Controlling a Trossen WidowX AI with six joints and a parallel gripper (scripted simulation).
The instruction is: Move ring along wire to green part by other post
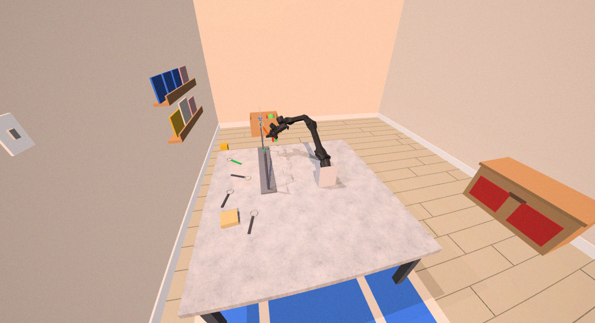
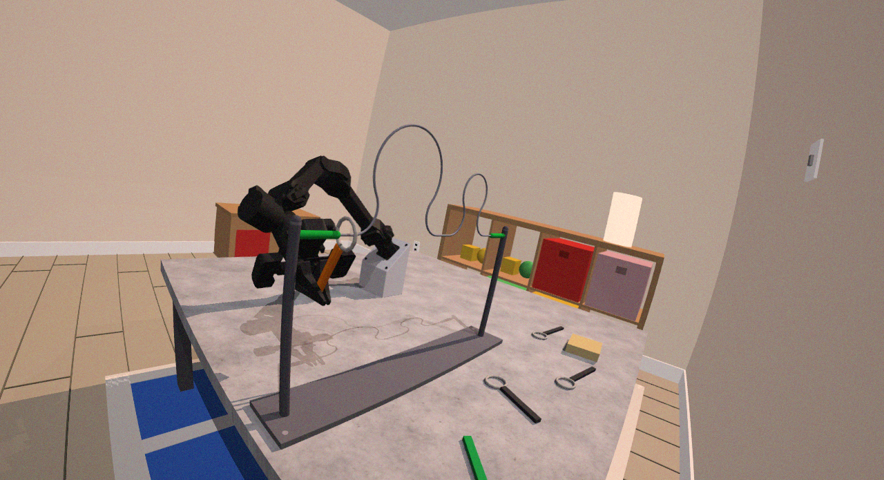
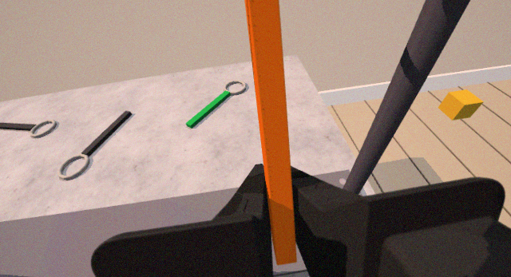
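The ring with orange handle is 90 mm above my gripper tip and 10 mm ahead of it. Round my gripper tip: green-handled ring: 310 mm ahead, 170 mm below, 70 mm to the left; tan block: 720 mm to the left, 250 mm ahead, 160 mm below.
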